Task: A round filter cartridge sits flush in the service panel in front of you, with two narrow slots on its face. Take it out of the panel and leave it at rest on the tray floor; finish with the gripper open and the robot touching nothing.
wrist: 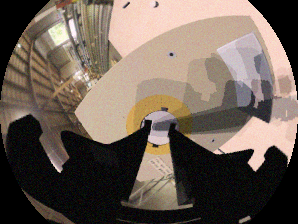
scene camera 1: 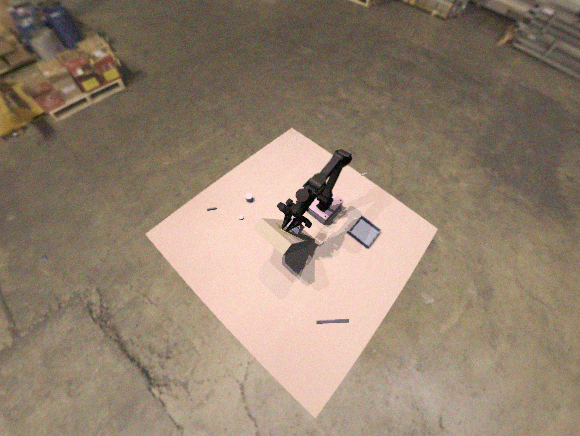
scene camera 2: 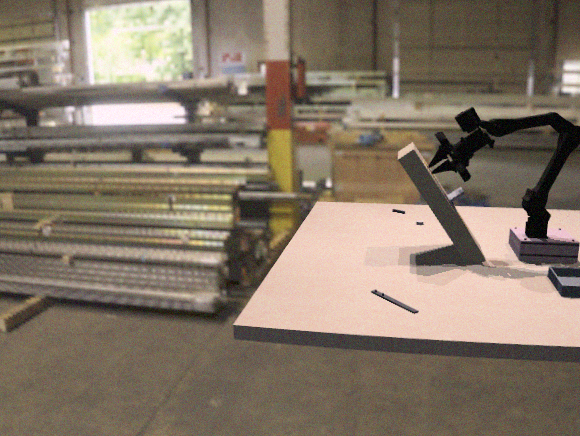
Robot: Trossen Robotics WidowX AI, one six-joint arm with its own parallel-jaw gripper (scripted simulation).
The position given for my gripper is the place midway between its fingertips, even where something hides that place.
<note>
In view: my gripper (scene camera 2: 430, 170), a round pale cartridge (wrist: 160, 122) and a tan service panel (scene camera 2: 429, 187).
My gripper is seen too in the wrist view (wrist: 159, 130). The tan service panel shows as well in the wrist view (wrist: 181, 70).
</note>
